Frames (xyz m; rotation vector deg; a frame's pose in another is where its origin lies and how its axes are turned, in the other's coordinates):
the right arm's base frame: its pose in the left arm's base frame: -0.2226 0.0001 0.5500 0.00 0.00 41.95
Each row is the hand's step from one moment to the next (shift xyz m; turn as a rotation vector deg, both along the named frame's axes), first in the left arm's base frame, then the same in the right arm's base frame.
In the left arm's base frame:
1: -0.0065 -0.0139 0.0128 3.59 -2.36 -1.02
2: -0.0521 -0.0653 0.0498 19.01 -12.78 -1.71
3: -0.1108 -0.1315 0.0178 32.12 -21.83 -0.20
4: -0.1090 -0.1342 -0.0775 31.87 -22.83 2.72
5: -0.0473 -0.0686 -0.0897 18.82 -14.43 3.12
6: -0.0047 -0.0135 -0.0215 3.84 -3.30 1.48
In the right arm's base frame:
1: -0.0141 -0.0060 0.0128 1.09 -4.16 -1.02
2: -0.0824 -0.0137 0.0498 5.60 -22.21 -1.71
3: -0.1703 -0.0237 0.0178 9.30 -37.71 -0.20
4: -0.1708 -0.0269 -0.0775 8.44 -38.28 2.72
5: -0.0810 -0.0194 -0.0897 4.35 -23.31 3.12
6: -0.0125 -0.0069 -0.0215 0.65 -5.02 1.48

